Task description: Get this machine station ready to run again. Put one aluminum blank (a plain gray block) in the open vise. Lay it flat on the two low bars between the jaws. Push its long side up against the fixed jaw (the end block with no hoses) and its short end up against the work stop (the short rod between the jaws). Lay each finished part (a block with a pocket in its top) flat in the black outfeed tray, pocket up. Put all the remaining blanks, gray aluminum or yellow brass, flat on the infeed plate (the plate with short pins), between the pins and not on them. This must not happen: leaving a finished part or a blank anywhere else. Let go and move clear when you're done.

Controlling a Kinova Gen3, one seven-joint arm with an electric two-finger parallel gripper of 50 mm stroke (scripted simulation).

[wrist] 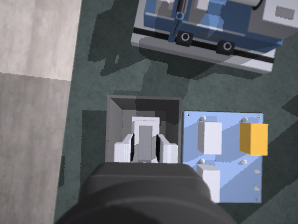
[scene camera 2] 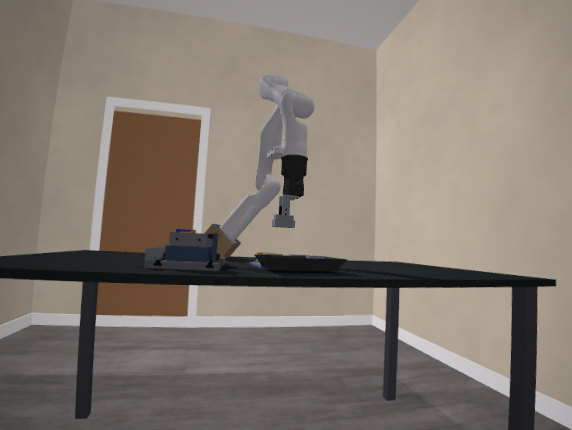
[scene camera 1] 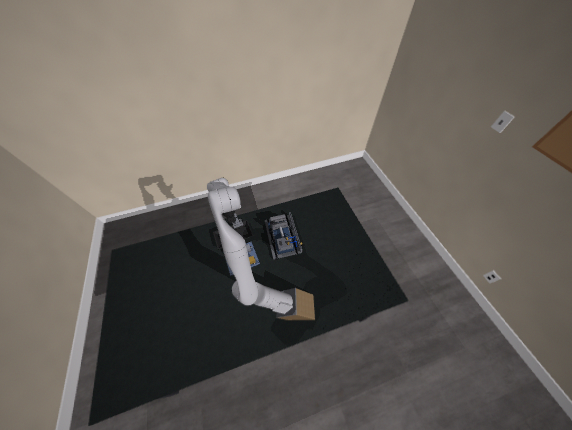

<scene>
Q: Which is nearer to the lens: the gray blank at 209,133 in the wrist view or the yellow brass blank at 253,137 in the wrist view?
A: The gray blank.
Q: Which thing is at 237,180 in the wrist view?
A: A bluish plate.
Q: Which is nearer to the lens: the yellow brass blank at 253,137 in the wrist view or the gray finished part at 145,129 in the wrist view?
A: The gray finished part.
</scene>
